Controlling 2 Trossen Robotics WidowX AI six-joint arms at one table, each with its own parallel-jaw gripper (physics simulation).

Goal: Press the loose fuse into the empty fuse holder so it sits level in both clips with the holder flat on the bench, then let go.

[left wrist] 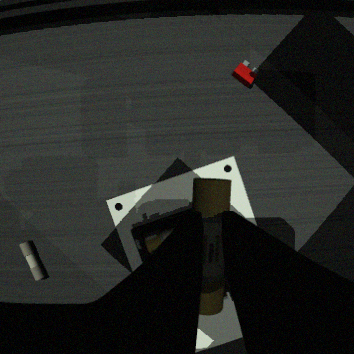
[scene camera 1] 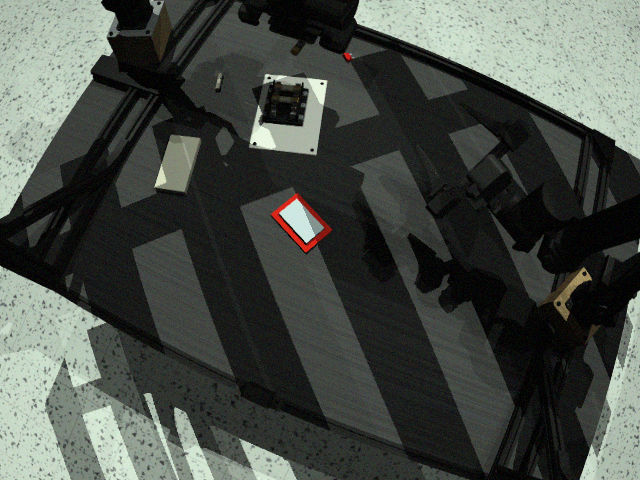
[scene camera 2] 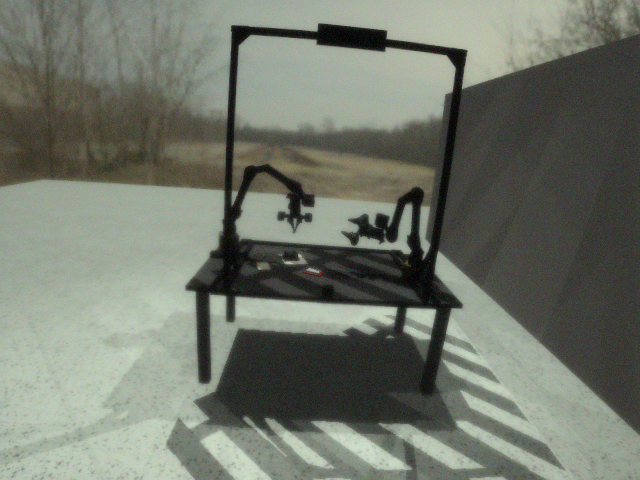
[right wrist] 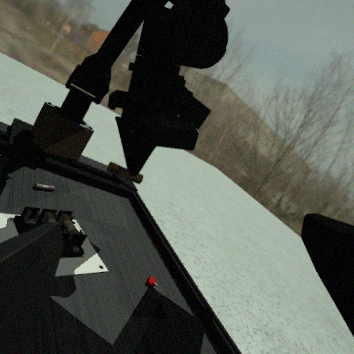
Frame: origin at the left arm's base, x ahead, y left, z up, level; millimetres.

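Seen in the pictures: left gripper, between the fingertips: [left wrist: 210,222] [scene camera 1: 304,38] [scene camera 2: 294,230] [right wrist: 131,172]; right gripper, between the fingertips: [scene camera 1: 438,124] [scene camera 2: 344,225] [right wrist: 183,230]; left arm's base, origin of its link: [scene camera 1: 135,18] [right wrist: 69,115]; right arm's base, origin of its link: [scene camera 1: 584,305] [scene camera 2: 415,264].
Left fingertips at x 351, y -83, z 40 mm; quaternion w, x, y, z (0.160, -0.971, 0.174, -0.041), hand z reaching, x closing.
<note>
Offsets run from my left fingertips to a thing's top centre. "spot": to the spot under its first point.
My left gripper [scene camera 1: 303,43] [scene camera 2: 294,229] [left wrist: 210,222] [right wrist: 131,172] is shut on the brown-ended fuse {4 mm up, 4 mm back, 9 mm right} [scene camera 1: 297,48] [left wrist: 211,196] [right wrist: 117,171] and holds it high above the bench. In the left wrist view the fuse lies across the fingers' gap, above the white plate [scene camera 1: 308,140] [left wrist: 242,197] [right wrist: 89,266]. The black fuse holder {spot: 138 mm down, 27 mm back, 79 mm right} [scene camera 1: 284,114] [left wrist: 142,231] [right wrist: 76,248] sits on that plate. Two brassy fuses show in its far rows in scene camera 1; the near row looks empty. The fingers hide much of the holder in the left wrist view. My right gripper [scene camera 1: 439,125] [scene camera 2: 345,226] is open and empty.
A small pale cylinder {139 mm down, 168 mm back, 6 mm right} [scene camera 1: 219,82] [left wrist: 34,260] [right wrist: 44,187] lies left of the plate. A red part {140 mm down, 87 mm ahead, 84 mm left} [scene camera 1: 347,56] [left wrist: 244,74] [right wrist: 151,282] lies near the far edge. A pale block {134 mm down, 211 mm back, 195 mm right} [scene camera 1: 176,164] and a red-rimmed tray {135 mm down, 25 mm ahead, 287 mm right} [scene camera 1: 286,231] lie nearer the camera.
</note>
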